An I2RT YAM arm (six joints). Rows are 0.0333 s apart.
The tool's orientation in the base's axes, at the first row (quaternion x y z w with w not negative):
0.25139, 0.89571, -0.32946, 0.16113
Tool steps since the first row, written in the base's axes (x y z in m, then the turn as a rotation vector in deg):
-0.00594, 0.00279, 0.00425, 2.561, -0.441, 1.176
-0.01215, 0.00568, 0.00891, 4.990, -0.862, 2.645
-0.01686, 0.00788, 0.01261, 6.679, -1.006, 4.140
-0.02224, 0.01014, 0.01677, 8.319, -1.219, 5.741
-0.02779, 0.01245, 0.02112, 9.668, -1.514, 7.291
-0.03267, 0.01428, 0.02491, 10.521, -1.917, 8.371
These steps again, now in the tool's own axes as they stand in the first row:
0.00391, -0.00364, -0.00571, -2.790, 0.537, -0.249
0.00789, -0.00757, -0.01182, -5.598, 0.864, -0.741
0.01084, -0.01063, -0.01658, -7.715, 0.948, -1.529
0.01415, -0.01426, -0.02180, -9.863, 0.906, -2.355
0.01752, -0.01805, -0.02721, -11.777, 0.674, -3.124
0.02044, -0.02149, -0.03181, -13.108, 0.334, -3.538

